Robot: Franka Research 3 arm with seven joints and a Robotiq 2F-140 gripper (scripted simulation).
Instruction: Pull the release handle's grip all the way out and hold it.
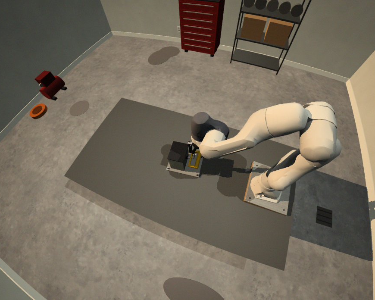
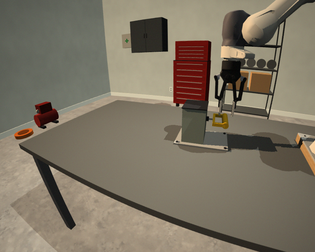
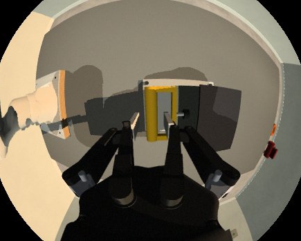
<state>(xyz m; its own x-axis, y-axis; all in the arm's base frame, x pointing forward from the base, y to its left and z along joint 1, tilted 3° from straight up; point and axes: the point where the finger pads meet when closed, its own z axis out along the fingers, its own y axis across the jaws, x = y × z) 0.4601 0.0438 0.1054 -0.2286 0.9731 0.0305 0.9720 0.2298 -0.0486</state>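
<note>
Right now the baseplate is 90 mm ahead of my hand, 20 mm to the left of it and 160 mm below it.
</note>
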